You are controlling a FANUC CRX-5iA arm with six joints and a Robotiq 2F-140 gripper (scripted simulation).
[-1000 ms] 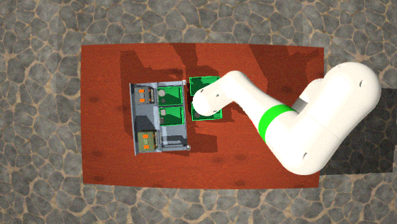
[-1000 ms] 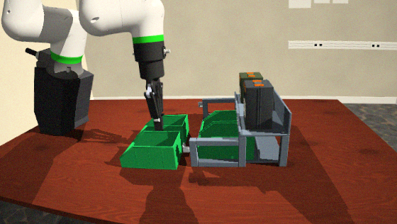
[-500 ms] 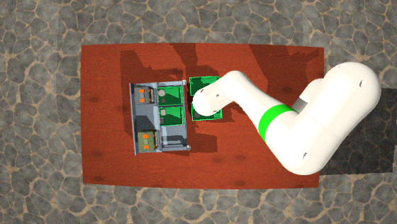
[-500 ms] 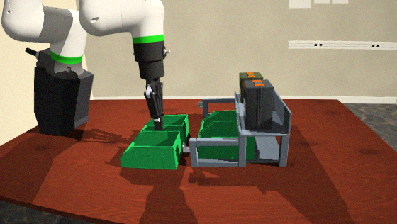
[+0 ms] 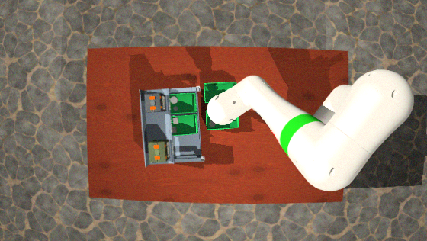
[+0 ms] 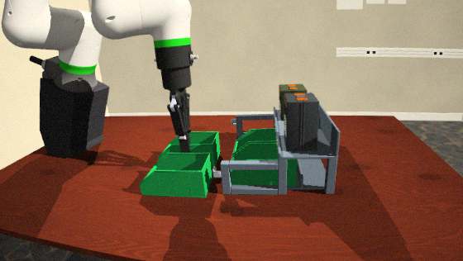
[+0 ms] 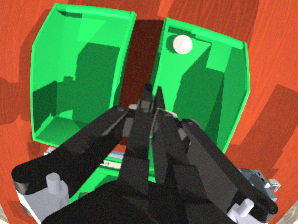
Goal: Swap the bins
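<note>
The grey shelf lies 25 cm ahead of my hand, 6 cm to the left of it and 2 cm below it.
</note>
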